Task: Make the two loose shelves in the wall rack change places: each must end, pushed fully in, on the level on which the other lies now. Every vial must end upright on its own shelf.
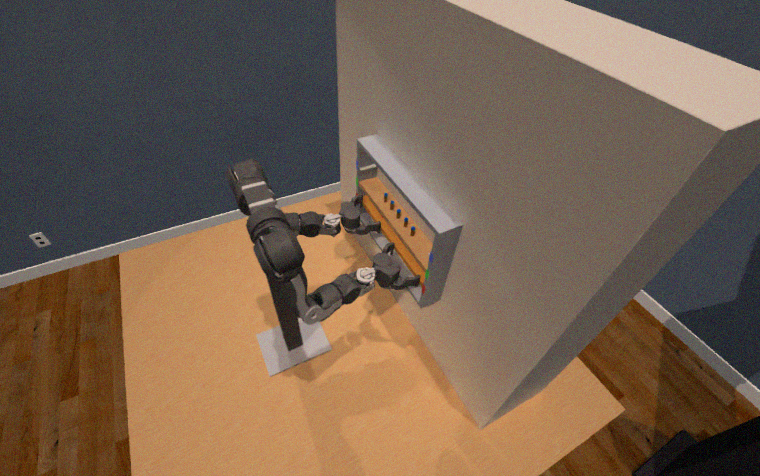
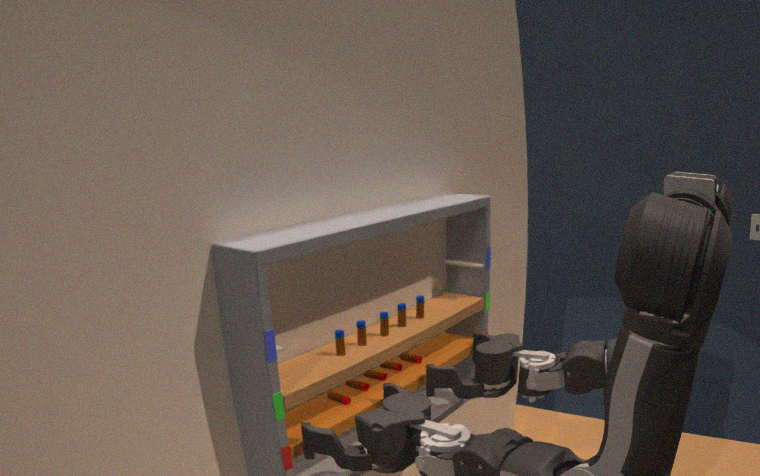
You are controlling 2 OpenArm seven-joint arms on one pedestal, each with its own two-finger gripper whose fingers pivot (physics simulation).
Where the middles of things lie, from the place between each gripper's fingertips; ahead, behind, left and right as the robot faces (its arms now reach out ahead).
Right now the darker orange shelf (image 2: 446, 349) is 4 cm ahead of my right hand and 13 cm to the left of it. From my right hand the other things lie so: pale wooden shelf (image 2: 301, 378): 4 cm ahead, 13 cm to the left, 7 cm above; then pedestal base plate (image 1: 277, 358): 39 cm behind, 13 cm to the left, 43 cm below; then grey wall rack (image 2: 240, 264): 4 cm ahead, 13 cm to the left, 8 cm above.
The darker orange shelf lies 4 cm ahead of my left hand, 13 cm to the right of it and 1 cm below it. The rest, counted from my left hand: pale wooden shelf 4 cm ahead, 13 cm to the right, 7 cm above; pedestal base plate 39 cm behind, 13 cm to the right, 44 cm below; grey wall rack 4 cm ahead, 13 cm to the right, 7 cm above.
